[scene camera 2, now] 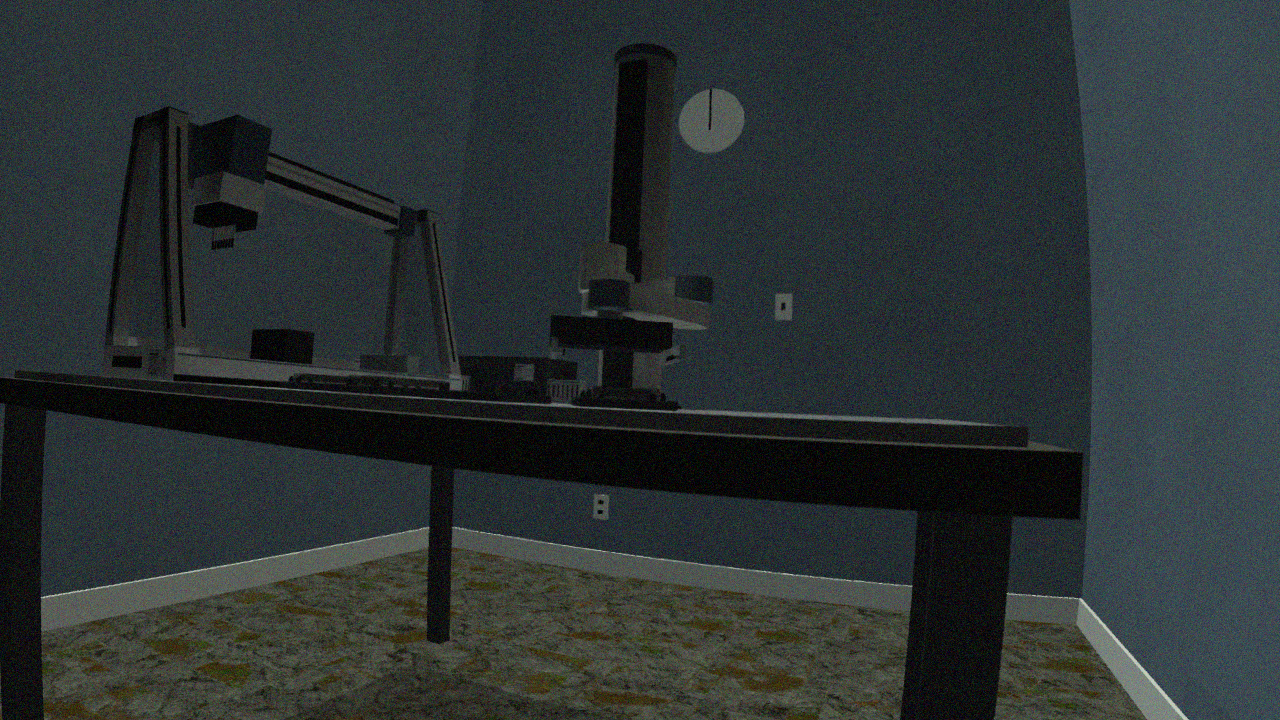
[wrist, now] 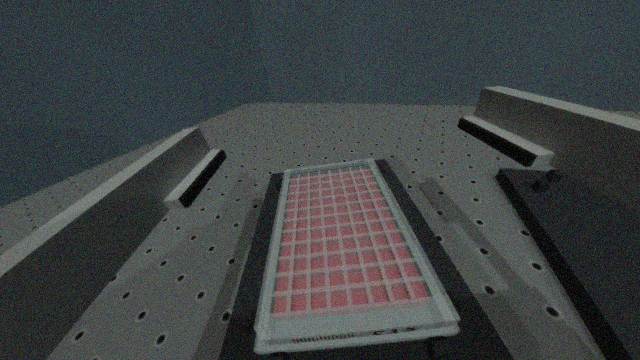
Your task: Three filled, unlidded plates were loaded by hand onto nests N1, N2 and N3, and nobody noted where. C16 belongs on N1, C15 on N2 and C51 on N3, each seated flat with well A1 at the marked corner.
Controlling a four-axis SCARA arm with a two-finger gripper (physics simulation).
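Frame: origin at the arm's base, x down, y left, z ahead, level; millimetres.
Where they show: gripper, fingertip midpoint: (scene camera 2: pixel 619 348) (wrist: pixel 337 124).
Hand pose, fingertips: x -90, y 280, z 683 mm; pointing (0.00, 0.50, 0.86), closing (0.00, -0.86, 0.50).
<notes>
Things, the pixels of their top centre, and the offset from my fingertips. "*": a spot on its surface instead. Level surfaces: height alone.
- perforated deck, surface height: dx +77 mm
- hanging head, surface spot: (scene camera 2: pixel 230 147) * dx -348, dy -751, dz +96 mm
- dark box, surface spot: (scene camera 2: pixel 281 344) * dx -10, dy -812, dz -118 mm
- Dark equipment, surface spot: (scene camera 2: pixel 492 376) * dx +16, dy -695, dz -718 mm
A clear, unlidded plate (wrist: pixel 350 240) with a grid of pink-filled wells lies on a dark nest (wrist: pixel 254 270) in the wrist view. Its near edge has a barcode and a blurred mark that looks like C15. Which nest this is and where its marked corner lies cannot be told. My gripper (wrist: pixel 337 124) (scene camera 2: pixel 617 353) is open and empty, with one finger out to each side of the plate and above it. Part of another dark nest (wrist: pixel 575 235) with small pegs shows at the right, partly hidden by the right finger. C16 and C51 cannot be made out.
A perforated deck (wrist: pixel 320 135) surrounds the nests. In the scene view, the arm's column (scene camera 2: pixel 657 161) stands on the table (scene camera 2: pixel 805 470). A gantry (scene camera 2: pixel 335 185) with a hanging head (scene camera 2: pixel 230 147) stands at the left, near a dark box (scene camera 2: pixel 281 344). Dark equipment (scene camera 2: pixel 492 376) sits between them.
</notes>
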